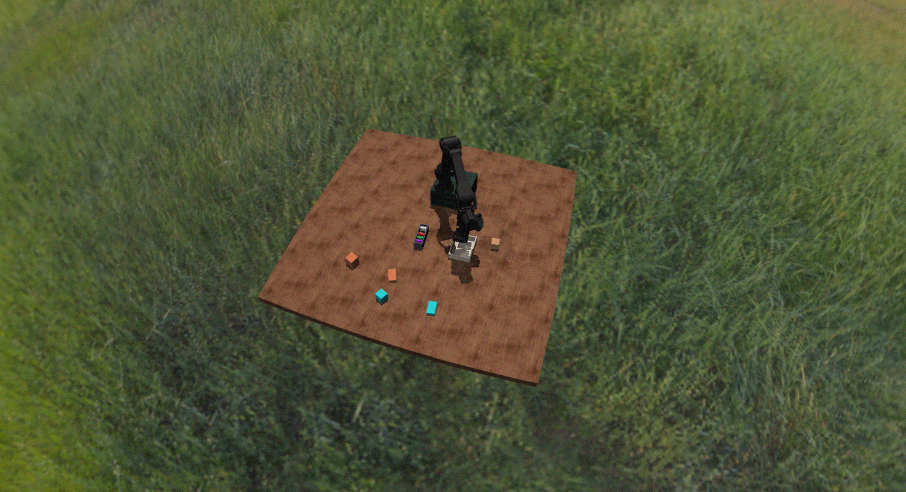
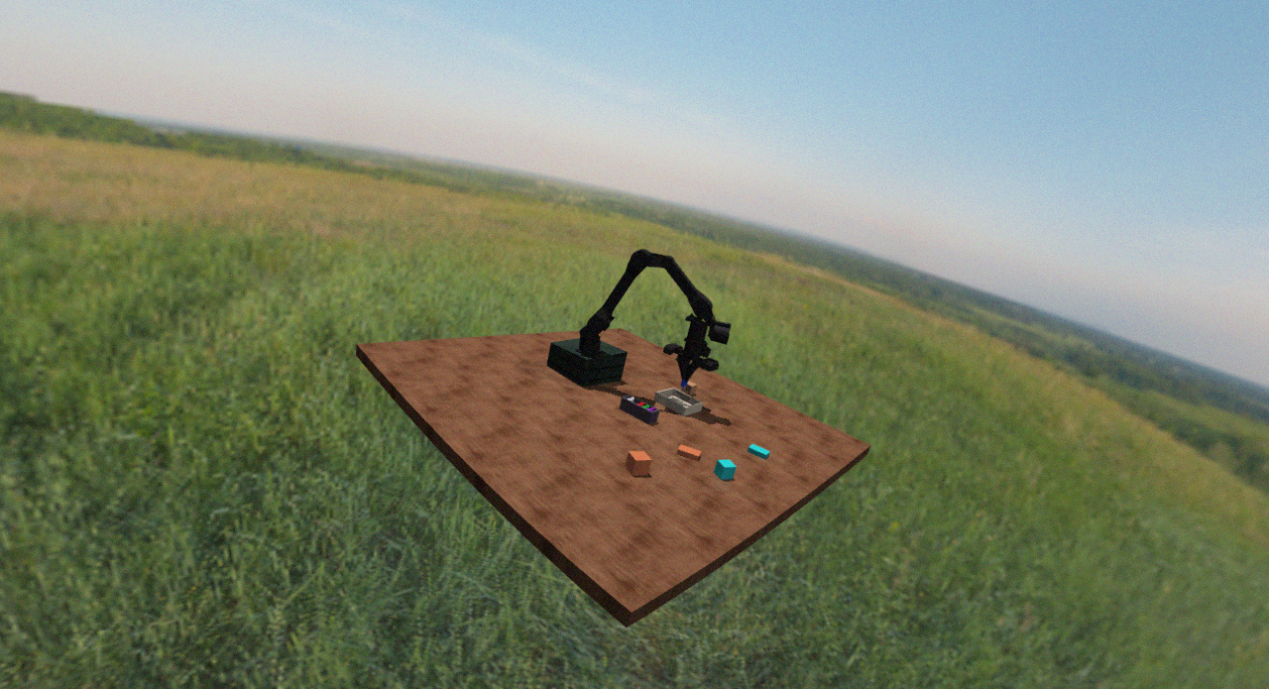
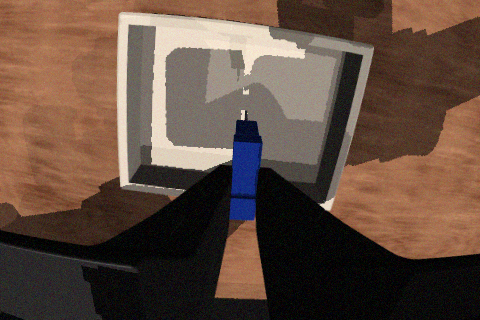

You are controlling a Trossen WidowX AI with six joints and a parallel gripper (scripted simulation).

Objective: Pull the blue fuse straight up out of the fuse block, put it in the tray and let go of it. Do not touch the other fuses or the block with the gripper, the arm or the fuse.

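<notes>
Right now the white tray is 90 mm below my gripper tip. Also, from my gripper tip: green fuse 200 mm to the right, 70 mm below, 10 mm behind; tan cube 150 mm to the left, 70 mm below, 50 mm behind; blue fuse 10 mm below.
</notes>
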